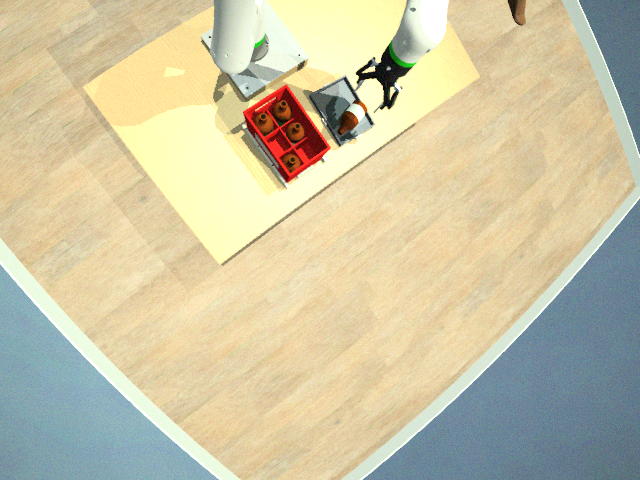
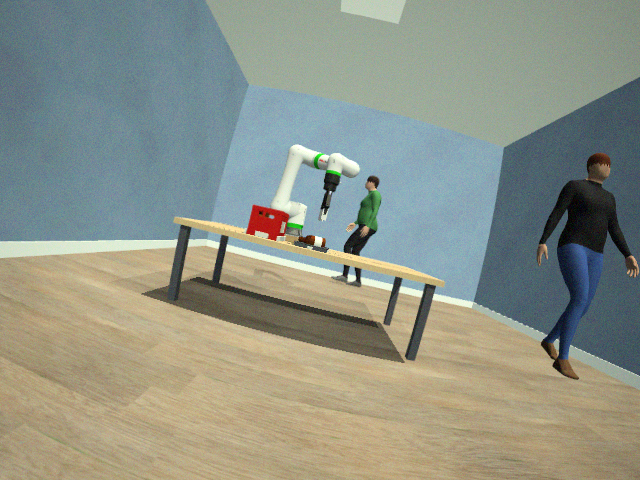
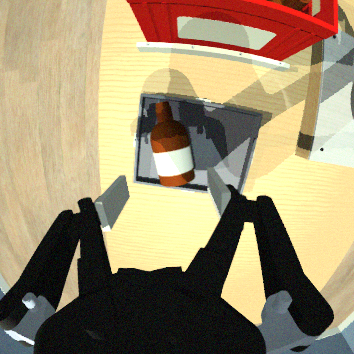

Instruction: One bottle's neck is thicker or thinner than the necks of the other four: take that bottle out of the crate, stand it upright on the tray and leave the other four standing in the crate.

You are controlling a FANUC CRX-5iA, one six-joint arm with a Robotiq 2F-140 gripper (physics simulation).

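Where they show: gripper, fingertip midpoint: (image 1: 366, 100) (image 2: 321, 220) (image 3: 166, 182); arm's base, link origin: (image 2: 292, 235).
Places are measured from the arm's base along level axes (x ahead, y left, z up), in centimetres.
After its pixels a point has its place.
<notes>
A brown bottle with a white label (image 1: 353, 116) @(x 47.3, y 17.9, z 3.9 cm) (image 2: 316, 241) @(x 50.0, y 20.8, z 1.0 cm) (image 3: 172, 150) @(x 46.3, y 18.6, z 3.8 cm) lies on its side in the grey tray (image 1: 331, 93) @(x 32.8, y 19.0, z -3.5 cm) (image 2: 320, 249) @(x 54.6, y 24.3, z -2.8 cm) (image 3: 235, 131) @(x 33.4, y 14.1, z -3.5 cm), its neck towards the crate side. The red crate (image 1: 308, 121) @(x 41.3, y -2.6, z 12.0 cm) (image 2: 266, 223) @(x 53.9, y -9.8, z 4.5 cm) (image 3: 160, 25) @(x 50.3, y -1.8, z 4.9 cm) holds four upright bottles, at the base end (image 1: 263, 122) @(x 32.4, y -16.2, z 10.1 cm) (image 1: 282, 110) @(x 32.3, y -7.7, z 9.8 cm), in the middle (image 1: 295, 131) @(x 41.3, y -8.2, z 10.0 cm) and at the front (image 1: 291, 162) @(x 50.2, y -16.6, z 12.2 cm); two compartments are empty. Neck differences are too small to tell. My gripper (image 1: 369, 97) @(x 46.3, y 20.7, z 13.9 cm) (image 2: 323, 217) @(x 46.3, y 20.7, z 13.9 cm) (image 3: 166, 182) @(x 46.3, y 20.7, z 13.9 cm) is open and empty, above the table beyond the lying bottle's base end.
The crate stands beside the tray with a gap between them. The robot's metal base plate (image 1: 281, 56) @(x 10.7, y 7.6, z 0.8 cm) (image 3: 335, 125) @(x 10.9, y 8.3, z 0.8 cm) is behind both. The table's front edge (image 1: 310, 197) @(x 64.5, y -15.5, z -4.0 cm) runs past crate and tray. Two people (image 2: 369, 211) (image 2: 584, 227) are in the room, away from the table.
</notes>
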